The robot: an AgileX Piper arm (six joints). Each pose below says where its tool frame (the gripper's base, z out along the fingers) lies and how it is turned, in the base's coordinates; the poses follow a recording.
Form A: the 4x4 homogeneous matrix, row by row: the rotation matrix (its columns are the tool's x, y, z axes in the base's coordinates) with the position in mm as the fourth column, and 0 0 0 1 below. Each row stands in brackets.
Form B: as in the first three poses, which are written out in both.
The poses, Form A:
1: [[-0.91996 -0.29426 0.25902 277.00], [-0.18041 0.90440 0.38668 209.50], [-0.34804 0.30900 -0.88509 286.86], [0 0 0 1]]
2: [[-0.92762 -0.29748 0.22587 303.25], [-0.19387 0.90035 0.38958 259.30], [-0.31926 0.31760 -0.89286 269.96], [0 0 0 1]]
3: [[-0.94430 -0.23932 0.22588 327.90], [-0.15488 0.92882 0.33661 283.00], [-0.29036 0.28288 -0.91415 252.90], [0 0 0 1]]
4: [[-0.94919 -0.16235 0.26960 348.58], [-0.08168 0.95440 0.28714 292.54], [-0.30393 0.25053 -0.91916 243.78], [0 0 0 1]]
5: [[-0.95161 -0.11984 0.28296 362.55], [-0.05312 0.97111 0.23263 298.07], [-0.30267 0.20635 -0.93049 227.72], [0 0 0 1]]
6: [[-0.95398 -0.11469 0.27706 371.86], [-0.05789 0.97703 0.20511 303.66], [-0.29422 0.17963 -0.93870 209.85], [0 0 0 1]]
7: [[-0.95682 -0.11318 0.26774 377.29], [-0.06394 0.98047 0.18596 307.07], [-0.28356 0.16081 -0.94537 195.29], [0 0 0 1]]
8: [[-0.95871 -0.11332 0.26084 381.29], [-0.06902 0.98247 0.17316 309.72], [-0.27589 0.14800 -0.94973 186.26], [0 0 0 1]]
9: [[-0.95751 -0.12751 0.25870 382.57], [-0.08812 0.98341 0.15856 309.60], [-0.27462 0.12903 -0.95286 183.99], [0 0 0 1]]
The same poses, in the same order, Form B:
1: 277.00 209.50 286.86 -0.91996 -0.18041 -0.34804 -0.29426 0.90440 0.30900
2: 303.25 259.30 269.96 -0.92762 -0.19387 -0.31926 -0.29748 0.90035 0.31760
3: 327.90 283.00 252.90 -0.94430 -0.15488 -0.29036 -0.23932 0.92882 0.28288
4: 348.58 292.54 243.78 -0.94919 -0.08168 -0.30393 -0.16235 0.95440 0.25053
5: 362.55 298.07 227.72 -0.95161 -0.05312 -0.30267 -0.11984 0.97111 0.20635
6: 371.86 303.66 209.85 -0.95398 -0.05789 -0.29422 -0.11469 0.97703 0.17963
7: 377.29 307.07 195.29 -0.95682 -0.06394 -0.28356 -0.11318 0.98047 0.16081
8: 381.29 309.72 186.26 -0.95871 -0.06902 -0.27589 -0.11332 0.98247 0.14800
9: 382.57 309.60 183.99 -0.95751 -0.08812 -0.27462 -0.12751 0.98341 0.12903
